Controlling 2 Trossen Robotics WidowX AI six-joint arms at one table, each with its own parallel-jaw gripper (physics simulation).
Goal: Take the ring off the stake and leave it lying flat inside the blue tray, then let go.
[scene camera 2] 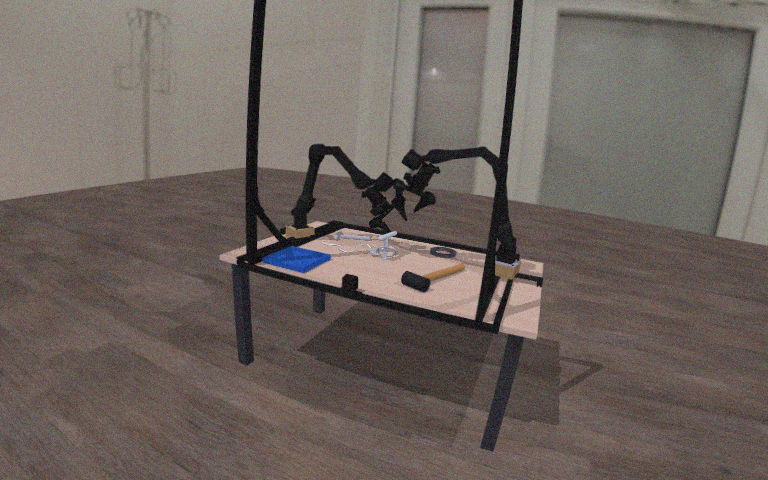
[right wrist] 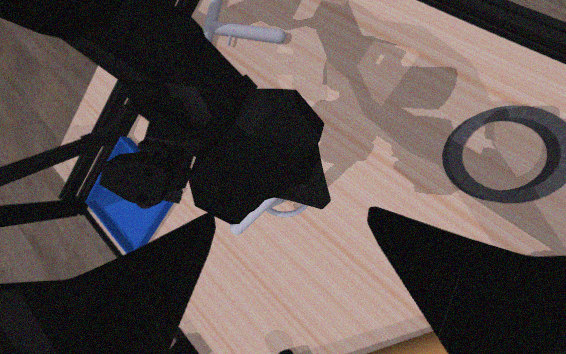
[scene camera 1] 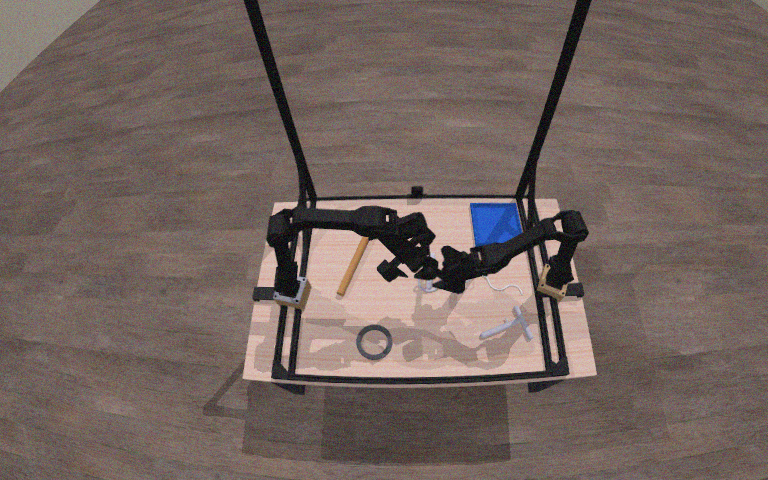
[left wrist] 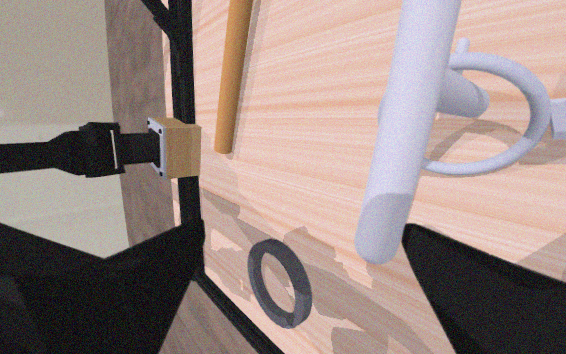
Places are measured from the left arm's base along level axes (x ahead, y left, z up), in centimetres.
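Pixels of known places: left gripper, between the fingertips: (scene camera 2: 399, 227) (right wrist: 305, 179) (scene camera 1: 423, 281) (left wrist: 304, 231); right gripper, between the fingertips: (scene camera 2: 404, 208) (right wrist: 292, 217) (left wrist: 43, 252); left arm's base, origin of its link: (scene camera 2: 300, 226) (scene camera 1: 555, 279); right arm's base, origin of its link: (scene camera 2: 505, 260) (scene camera 1: 289, 288) (left wrist: 155, 147).
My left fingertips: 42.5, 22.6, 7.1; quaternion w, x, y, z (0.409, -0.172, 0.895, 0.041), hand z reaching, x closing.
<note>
For each thing: its top centre in the pictures, then the offset to it from my left fingertips, as dx, dy, dz. "spot": a spot on its surface instead.
- pale grey T-shaped stake, centre of its top: (left wrist: 396, 113) (right wrist: 264, 198) (scene camera 1: 431, 269) (scene camera 2: 387, 233) -0.3, -5.8, -1.8
- blue tray, centre of its top: (right wrist: 124, 197) (scene camera 1: 497, 222) (scene camera 2: 297, 255) -15.1, -39.7, -10.5
- loose dark ring, centre of its top: (left wrist: 272, 284) (right wrist: 508, 154) (scene camera 1: 374, 341) (scene camera 2: 443, 250) +7.6, +22.1, -11.3
- mallet, centre of its top: (left wrist: 215, 30) (scene camera 1: 357, 250) (scene camera 2: 439, 266) +27.7, -4.5, -7.8
- second grey T-shaped piece, a spot on its surface: (scene camera 1: 498, 329) spot: -29.0, +1.5, -10.9
- white cord, a spot on its surface: (scene camera 1: 502, 288) spot: -25.5, -14.2, -12.2
The pale grey T-shaped stake (scene camera 2: 385, 236) (left wrist: 415, 100) (right wrist: 250, 219) stands upright. A pale ring (left wrist: 540, 107) (right wrist: 286, 214) encircles its stem low down, near the table. My left gripper (scene camera 1: 438, 277) (left wrist: 304, 231) is open and empty above the stake; the crossbar's end shows beside one finger in the left wrist view. It partly hides the stake in scene camera 1 and in the right wrist view. My right gripper (scene camera 1: 410, 272) (right wrist: 292, 217) is open and empty, close beside and above the left one. The blue tray (scene camera 1: 492, 215) (scene camera 2: 297, 259) (right wrist: 135, 220) shows no ring in it.
A loose dark ring (scene camera 1: 359, 342) (left wrist: 255, 272) (right wrist: 452, 155) lies flat. A mallet (scene camera 1: 352, 266) (scene camera 2: 415, 281) (left wrist: 235, 65) lies beneath the right arm. A second grey T-shaped piece (scene camera 1: 498, 329) and a white cord (scene camera 1: 501, 287) lie on the table. Black frame bars border it.
</note>
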